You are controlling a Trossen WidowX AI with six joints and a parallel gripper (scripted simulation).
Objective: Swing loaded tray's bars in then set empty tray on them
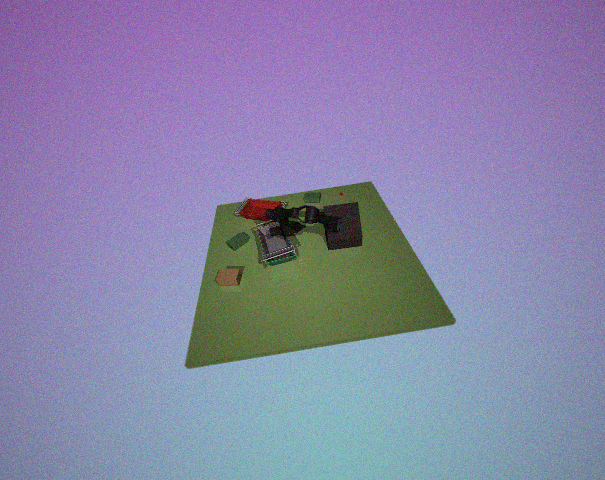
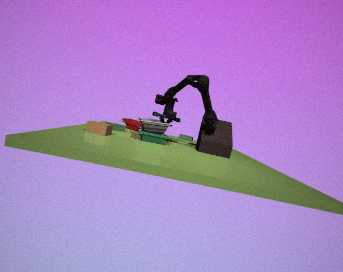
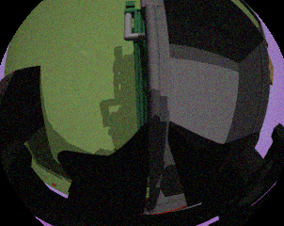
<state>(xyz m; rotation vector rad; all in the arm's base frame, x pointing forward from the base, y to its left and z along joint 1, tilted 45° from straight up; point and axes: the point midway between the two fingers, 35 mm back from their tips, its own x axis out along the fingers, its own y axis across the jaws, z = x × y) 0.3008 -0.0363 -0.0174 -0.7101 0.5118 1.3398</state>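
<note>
Now: the grey tray 7 cm ahead of my gripper tip and 3 cm above it. The rest, counted from my gripper tip: tan block 38 cm ahead, 16 cm to the left, 6 cm below.
</note>
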